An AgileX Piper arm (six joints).
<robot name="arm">
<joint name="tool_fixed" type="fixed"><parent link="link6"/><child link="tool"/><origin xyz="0 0 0" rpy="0 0 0"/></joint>
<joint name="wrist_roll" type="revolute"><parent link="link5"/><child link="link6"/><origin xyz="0 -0.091 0" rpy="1.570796 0 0"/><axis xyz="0 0 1"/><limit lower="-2.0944" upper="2.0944"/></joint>
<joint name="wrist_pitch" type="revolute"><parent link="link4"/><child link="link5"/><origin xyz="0 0 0" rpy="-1.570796 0 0"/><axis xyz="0 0 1"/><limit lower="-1.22" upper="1.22"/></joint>
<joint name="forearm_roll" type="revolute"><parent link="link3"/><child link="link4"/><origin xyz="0.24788 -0.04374 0" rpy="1.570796 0 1.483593"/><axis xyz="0 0 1"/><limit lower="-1.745" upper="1.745"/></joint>
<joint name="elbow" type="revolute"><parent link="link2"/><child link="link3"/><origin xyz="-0.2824 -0.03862 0" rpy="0 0 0"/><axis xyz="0 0 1"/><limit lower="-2.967" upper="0"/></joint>
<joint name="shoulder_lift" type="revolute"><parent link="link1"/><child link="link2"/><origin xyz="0 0 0" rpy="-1.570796 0 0"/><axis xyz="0 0 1"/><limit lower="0" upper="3.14"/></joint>
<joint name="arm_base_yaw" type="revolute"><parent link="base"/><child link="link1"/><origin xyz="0 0 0.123" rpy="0 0 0"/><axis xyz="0 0 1"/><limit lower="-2.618" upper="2.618"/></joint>
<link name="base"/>
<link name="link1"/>
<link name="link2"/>
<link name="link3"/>
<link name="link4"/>
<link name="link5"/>
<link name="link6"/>
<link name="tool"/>
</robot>
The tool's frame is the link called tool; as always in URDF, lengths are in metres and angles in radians.
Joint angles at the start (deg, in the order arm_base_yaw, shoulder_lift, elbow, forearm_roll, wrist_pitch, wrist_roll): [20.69, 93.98, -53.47, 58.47, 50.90, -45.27]
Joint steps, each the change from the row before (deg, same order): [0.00, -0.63, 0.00, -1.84, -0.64, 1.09]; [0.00, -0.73, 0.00, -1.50, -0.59, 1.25]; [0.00, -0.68, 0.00, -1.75, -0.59, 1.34]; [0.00, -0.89, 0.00, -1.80, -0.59, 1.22]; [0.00, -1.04, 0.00, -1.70, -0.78, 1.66]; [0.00, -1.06, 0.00, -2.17, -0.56, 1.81]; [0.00, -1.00, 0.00, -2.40, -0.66, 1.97]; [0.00, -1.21, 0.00, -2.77, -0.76, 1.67]
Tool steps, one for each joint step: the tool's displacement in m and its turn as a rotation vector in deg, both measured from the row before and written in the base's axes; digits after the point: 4 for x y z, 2 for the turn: [-0.0005, -0.0021, 0.0016, -1.32, -0.78, -0.15]; [-0.0006, -0.0019, 0.0024, -0.99, -0.66, -0.45]; [-0.0006, -0.0021, 0.0020, -1.17, -0.65, -0.40]; [-0.0009, -0.0023, 0.0031, -1.12, -0.98, -0.32]; [-0.0008, -0.0023, 0.0040, -0.95, -0.98, -0.86]; [-0.0012, -0.0027, 0.0038, -1.23, -0.92, -0.63]; [-0.0010, -0.0030, 0.0034, -1.39, -0.97, -0.75]; [-0.0012, -0.0035, 0.0043, -1.62, -1.60, -0.44]
